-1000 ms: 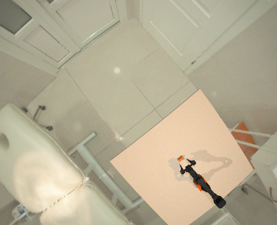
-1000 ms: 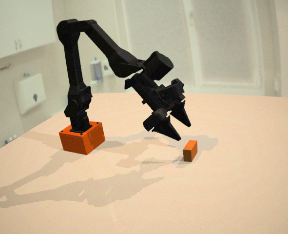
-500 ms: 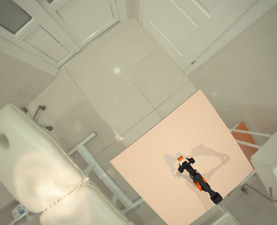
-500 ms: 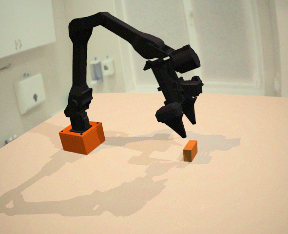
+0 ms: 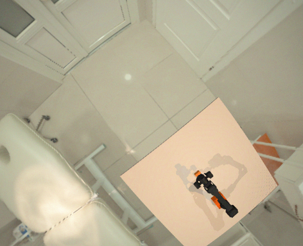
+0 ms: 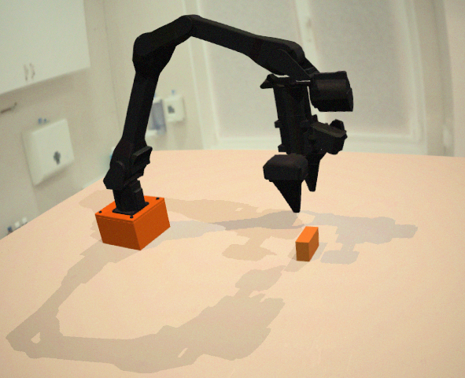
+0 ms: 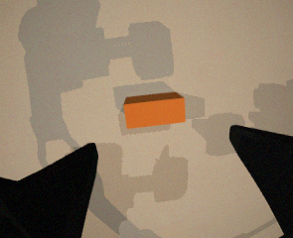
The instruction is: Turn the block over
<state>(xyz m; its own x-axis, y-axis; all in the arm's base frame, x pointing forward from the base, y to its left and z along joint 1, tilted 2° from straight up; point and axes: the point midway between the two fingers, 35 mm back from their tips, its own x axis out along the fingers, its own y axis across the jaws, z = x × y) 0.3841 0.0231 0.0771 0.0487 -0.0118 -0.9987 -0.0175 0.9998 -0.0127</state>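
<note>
My gripper tip is now 1 cm past the block and 8 cm above it.
</note>
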